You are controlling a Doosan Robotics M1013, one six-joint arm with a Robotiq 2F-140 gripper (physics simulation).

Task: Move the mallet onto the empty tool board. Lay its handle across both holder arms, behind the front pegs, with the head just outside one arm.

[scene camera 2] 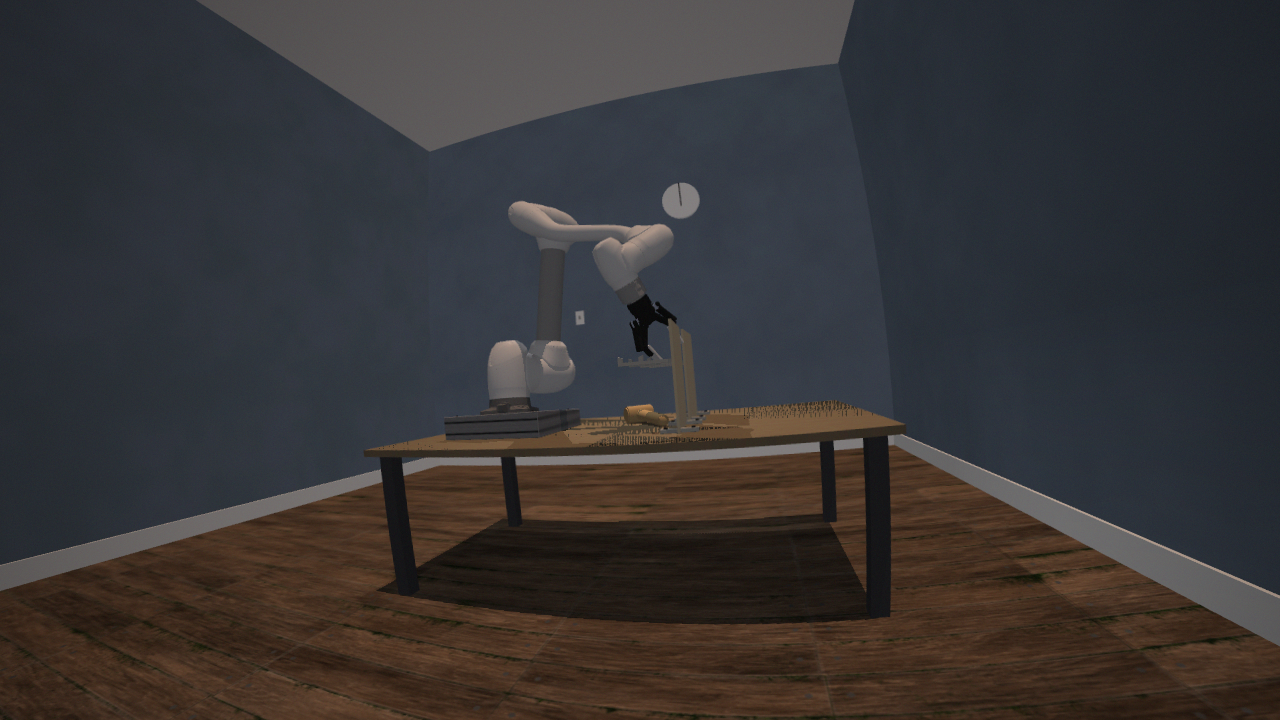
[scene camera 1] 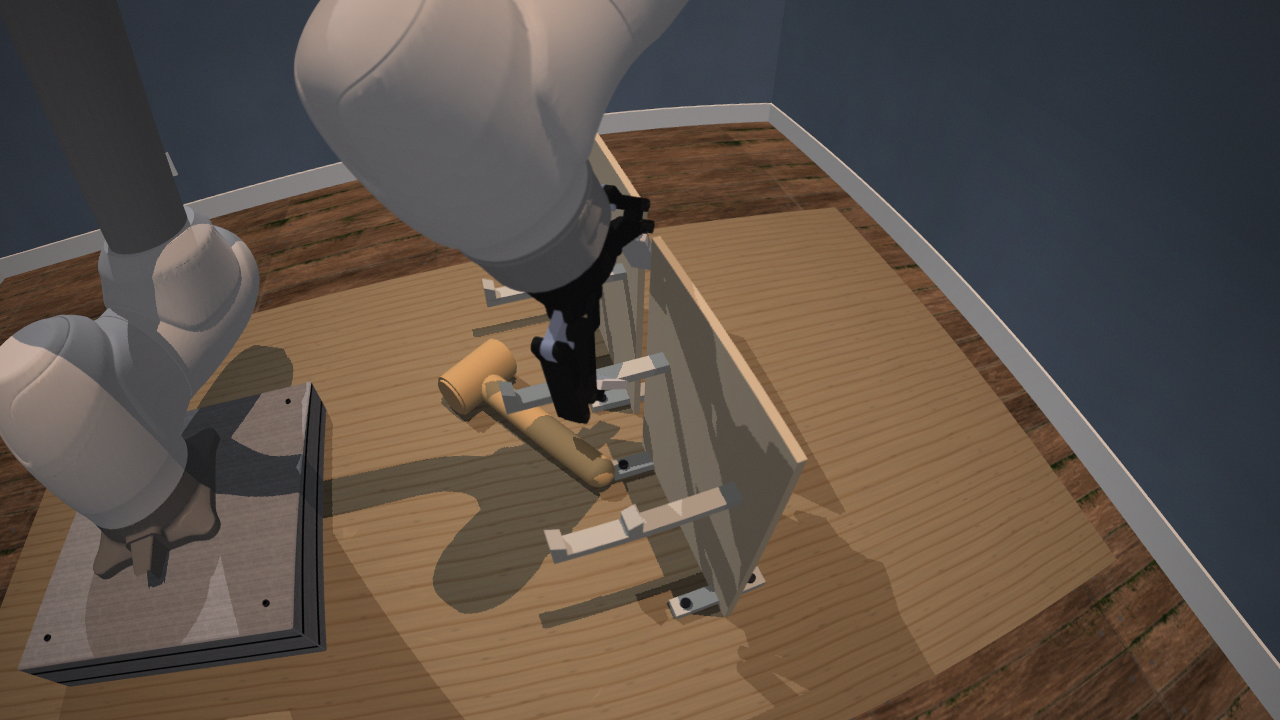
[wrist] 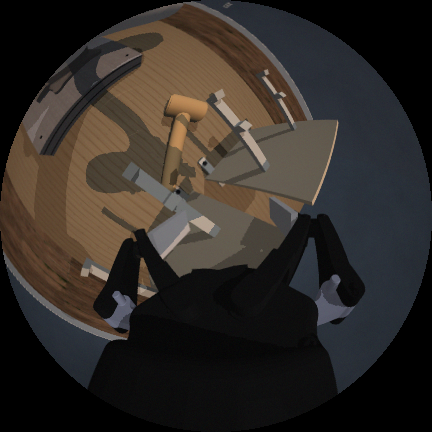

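Pixels of known places: gripper, fingertip midpoint: (scene camera 2: 670, 352) (scene camera 1: 629, 322) (wrist: 228, 213); arm's base, link origin: (scene camera 1: 162, 501).
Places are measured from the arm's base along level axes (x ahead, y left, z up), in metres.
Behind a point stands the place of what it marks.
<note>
The orange-tan mallet (scene camera 1: 479, 374) @[x 0.482, y 0.018, z -0.015 m] (scene camera 2: 639, 412) @[x 0.486, y -0.017, z -0.030 m] (wrist: 186, 108) @[x 0.487, y 0.022, z -0.013 m] lies on the table, its handle pointing toward the near tool board (scene camera 1: 733, 394) @[x 0.613, y -0.314, z 0.223 m] (wrist: 215, 245) @[x 0.629, y -0.212, z 0.156 m] and its end beside that board's foot. The board stands upright; its two pegged holder arms, the inner one (scene camera 1: 640, 364) @[x 0.605, y -0.190, z 0.141 m] (wrist: 145, 183) @[x 0.501, y -0.177, z 0.141 m] and the outer one (scene camera 1: 599, 534) @[x 0.489, y -0.333, z 0.141 m], carry no tool. My gripper (scene camera 1: 608, 331) @[x 0.610, y -0.160, z 0.170 m] (scene camera 2: 662, 338) @[x 0.610, y -0.160, z 0.170 m] (wrist: 228, 213) @[x 0.610, y -0.160, z 0.170 m] is open and empty, high above the table. One finger is close to the inner arm; contact cannot be told. The other is by the board's upper edge.
A second upright tool board (wrist: 290, 160) @[x 0.668, y -0.024, z 0.180 m] with two bare arms stands beyond, partly hidden in scene camera 1's view. The robot's base plate (scene camera 1: 268, 573) @[x 0.151, y -0.169, z 0.010 m] (scene camera 2: 501, 425) @[x 0.036, y -0.217, z -0.026 m] (wrist: 92, 92) @[x 0.211, y -0.047, z -0.030 m] stands on the table (scene camera 1: 895, 358) @[x 1.077, y -0.205, z -0.071 m] (scene camera 2: 787, 429) @[x 0.876, y -0.529, z -0.071 m], on the side the arms face.
</note>
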